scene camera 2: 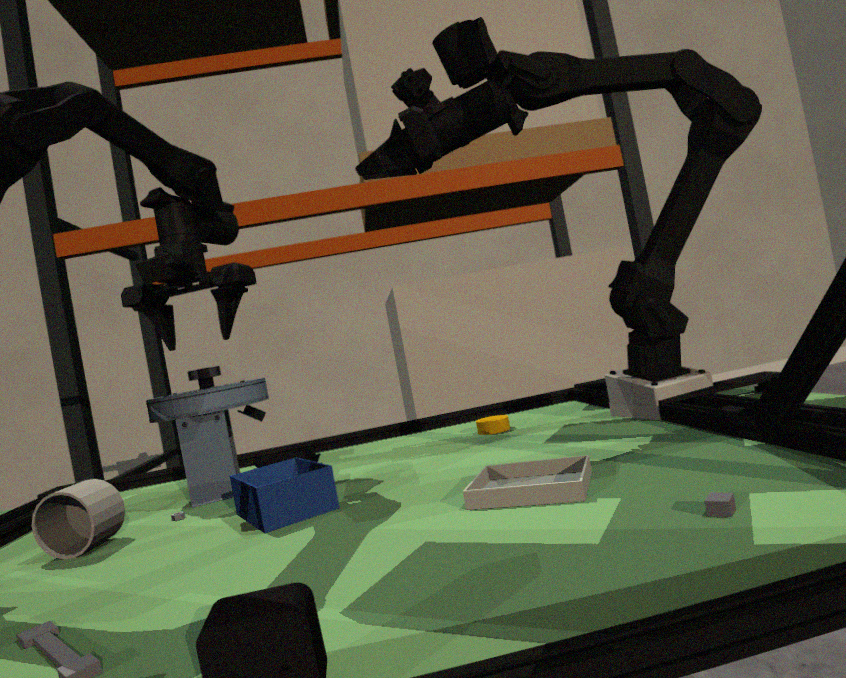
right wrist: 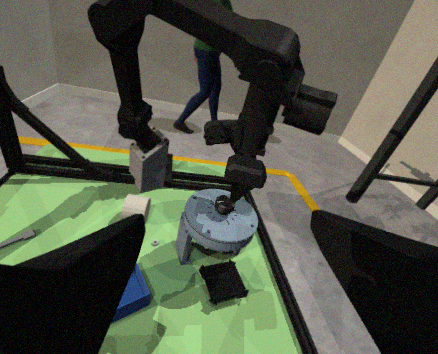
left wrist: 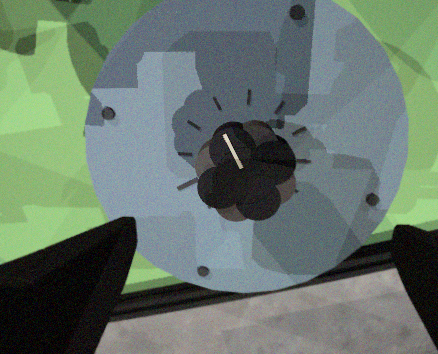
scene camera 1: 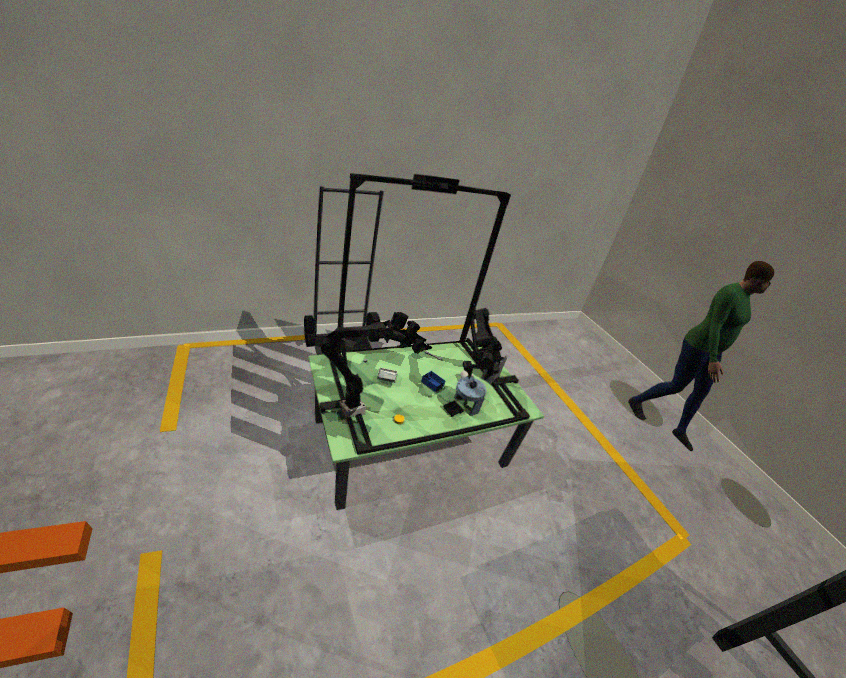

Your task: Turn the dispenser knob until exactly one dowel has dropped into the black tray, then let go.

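Seen in the pictures: left gripper, fingertip midpoint: (scene camera 2: pixel 199 345) (right wrist: pixel 234 188) (left wrist: pixel 263 234) (scene camera 1: pixel 476 379); right gripper, fingertip midpoint: (scene camera 2: pixel 359 174) (right wrist: pixel 229 220) (scene camera 1: pixel 428 344); left arm's base at its link origin: (right wrist: pixel 148 142) (scene camera 1: pixel 497 360); right arm's base at its link origin: (scene camera 2: pixel 655 372) (scene camera 1: pixel 352 403).
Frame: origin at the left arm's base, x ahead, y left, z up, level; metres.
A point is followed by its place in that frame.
Observation:
The grey-blue dispenser (scene camera 1: pixel 469 389) {z 0.000, x 0.363, y 0.020 m} (scene camera 2: pixel 208 452) (left wrist: pixel 135 185) {z 0.000, x 0.386, y -0.010 m} (right wrist: pixel 202 227) {z 0.000, x 0.353, y -0.048 m} stands upright, its round top carrying a dark lobed knob (scene camera 2: pixel 204 372) {z 0.023, x 0.330, y -0.002 m} (left wrist: pixel 245 182) {z 0.029, x 0.337, y 0.021 m} (right wrist: pixel 223 205) {z 0.029, x 0.343, y 0.005 m}. The knob's white line points up and slightly left in the left wrist view, toward the dial marks. My left gripper (scene camera 2: pixel 198 343) {z 0.063, x 0.337, y 0.028 m} (left wrist: pixel 263 234) {z 0.063, x 0.337, y 0.028 m} is open, pointing down above the knob, with a gap between fingertips and knob. The black tray (scene camera 1: pixel 453 408) {z -0.143, x 0.405, y -0.014 m} (right wrist: pixel 223 282) {z -0.143, x 0.417, y 0.000 m} lies beside the dispenser's foot; I cannot make out a dowel in it. My right gripper (scene camera 2: pixel 361 170) {z 0.237, x 0.514, y -0.202 m} (right wrist: pixel 229 220) {z 0.237, x 0.514, y -0.202 m} is open and empty, raised away from the dispenser.
A blue bin (scene camera 1: pixel 432 381) {z -0.144, x 0.317, y -0.226 m} (scene camera 2: pixel 303 497) {z -0.123, x 0.334, y -0.268 m} (right wrist: pixel 134 295) {z -0.144, x 0.345, y -0.177 m} stands near the dispenser. A pale tray (scene camera 1: pixel 386 375) {z -0.143, x 0.489, y -0.436 m} (scene camera 2: pixel 526 496) {z -0.138, x 0.453, y -0.459 m}, yellow disc (scene camera 1: pixel 398 418) {z -0.126, x 0.699, y -0.165 m} (scene camera 2: pixel 492 424) {z -0.131, x 0.677, y -0.181 m}, grey block (scene camera 2: pixel 720 504) {z -0.137, x 0.485, y -0.610 m}, small nut (scene camera 2: pixel 177 516) {z -0.141, x 0.246, y -0.091 m} (right wrist: pixel 155 243) {z -0.139, x 0.252, y -0.087 m} and hollow cylinder (scene camera 2: pixel 105 508) {z -0.104, x 0.172, y -0.119 m} (right wrist: pixel 136 205) {z -0.080, x 0.165, y -0.101 m} lie on the table.

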